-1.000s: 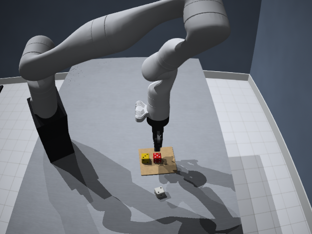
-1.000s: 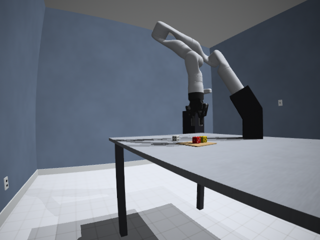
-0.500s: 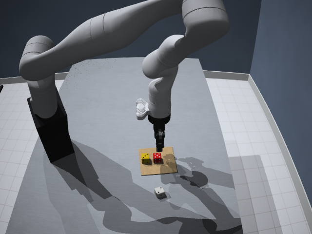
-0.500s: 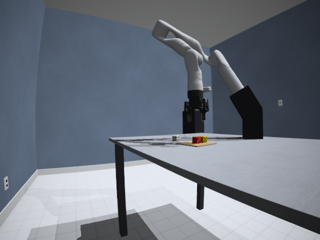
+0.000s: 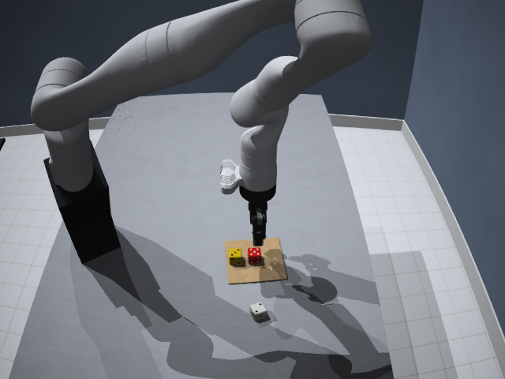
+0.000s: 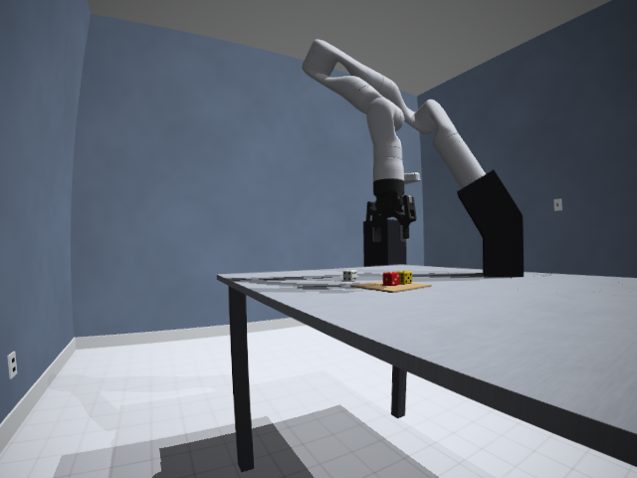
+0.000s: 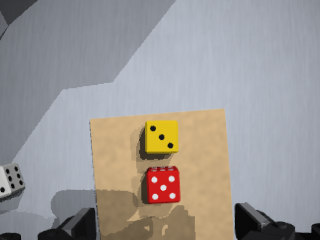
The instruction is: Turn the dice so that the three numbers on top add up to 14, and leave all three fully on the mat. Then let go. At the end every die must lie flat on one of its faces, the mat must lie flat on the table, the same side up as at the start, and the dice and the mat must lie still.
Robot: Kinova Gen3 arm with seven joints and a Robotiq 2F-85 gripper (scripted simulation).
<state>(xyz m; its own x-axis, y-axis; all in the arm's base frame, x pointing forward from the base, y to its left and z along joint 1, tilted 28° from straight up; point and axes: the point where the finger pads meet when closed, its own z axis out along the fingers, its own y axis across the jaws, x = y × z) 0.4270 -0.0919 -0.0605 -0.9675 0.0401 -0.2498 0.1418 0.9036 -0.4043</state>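
The white die lies 30 mm behind my hand, 160 mm to the right of it and 100 mm below it. From my hand the other things lie so: tan mat: 110 mm below; red die: 90 mm below; yellow die: 50 mm behind, 10 mm to the left, 90 mm below.
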